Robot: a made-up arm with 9 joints. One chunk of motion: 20 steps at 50 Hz.
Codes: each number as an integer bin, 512 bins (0 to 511) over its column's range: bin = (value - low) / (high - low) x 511, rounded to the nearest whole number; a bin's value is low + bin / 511 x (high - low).
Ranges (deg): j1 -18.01..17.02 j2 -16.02..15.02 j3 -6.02..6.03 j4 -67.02..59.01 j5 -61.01..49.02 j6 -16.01..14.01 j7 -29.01..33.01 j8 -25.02..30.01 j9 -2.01..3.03
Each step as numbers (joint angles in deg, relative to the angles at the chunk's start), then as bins.
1 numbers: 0.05 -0.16 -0.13 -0.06 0.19 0.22 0.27 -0.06 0.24
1 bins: 263 261 250 271 284 276 241 232 228
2 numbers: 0.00 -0.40 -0.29 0.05 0.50 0.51 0.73 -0.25 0.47
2 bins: 263 257 243 272 286 281 245 230 251
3 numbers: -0.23 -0.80 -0.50 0.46 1.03 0.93 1.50 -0.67 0.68
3 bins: 259 251 234 274 288 288 251 226 273
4 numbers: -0.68 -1.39 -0.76 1.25 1.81 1.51 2.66 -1.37 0.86
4 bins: 253 241 223 277 292 298 261 220 291
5 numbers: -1.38 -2.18 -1.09 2.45 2.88 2.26 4.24 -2.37 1.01
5 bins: 243 228 209 282 297 311 274 210 306
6 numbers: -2.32 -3.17 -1.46 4.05 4.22 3.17 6.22 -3.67 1.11
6 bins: 229 212 193 288 303 326 290 198 316
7 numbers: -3.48 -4.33 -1.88 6.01 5.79 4.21 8.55 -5.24 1.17
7 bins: 212 192 176 296 310 344 309 184 322
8 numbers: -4.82 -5.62 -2.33 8.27 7.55 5.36 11.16 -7.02 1.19
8 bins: 192 171 156 305 318 364 331 167 324
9 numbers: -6.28 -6.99 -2.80 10.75 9.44 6.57 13.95 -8.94 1.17
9 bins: 171 149 137 315 327 384 354 149 322
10 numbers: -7.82 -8.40 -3.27 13.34 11.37 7.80 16.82 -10.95 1.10
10 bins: 149 125 117 326 336 405 378 131 315
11 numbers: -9.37 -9.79 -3.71 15.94 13.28 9.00 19.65 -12.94 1.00
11 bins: 126 103 98 336 345 426 401 112 305
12 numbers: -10.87 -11.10 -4.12 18.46 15.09 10.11 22.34 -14.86 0.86
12 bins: 104 81 81 347 353 445 423 94 291
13 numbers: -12.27 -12.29 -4.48 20.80 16.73 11.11 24.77 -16.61 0.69
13 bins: 84 61 65 356 361 462 443 78 274
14 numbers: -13.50 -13.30 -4.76 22.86 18.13 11.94 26.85 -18.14 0.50
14 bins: 66 45 53 364 368 476 460 64 254
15 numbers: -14.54 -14.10 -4.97 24.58 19.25 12.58 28.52 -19.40 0.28
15 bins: 51 32 45 371 373 487 474 52 232
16 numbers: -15.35 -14.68 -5.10 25.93 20.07 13.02 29.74 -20.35 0.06
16 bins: 39 22 39 377 377 494 484 43 210
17 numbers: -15.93 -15.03 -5.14 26.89 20.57 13.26 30.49 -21.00 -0.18
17 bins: 30 16 37 381 379 498 490 37 186
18 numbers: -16.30 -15.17 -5.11 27.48 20.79 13.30 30.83 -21.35 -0.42
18 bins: 25 14 39 383 380 499 493 34 161
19 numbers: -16.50 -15.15 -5.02 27.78 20.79 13.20 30.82 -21.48 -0.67
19 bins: 22 14 42 384 380 497 493 33 136
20 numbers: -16.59 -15.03 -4.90 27.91 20.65 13.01 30.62 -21.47 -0.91
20 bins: 21 16 47 385 379 494 491 33 112
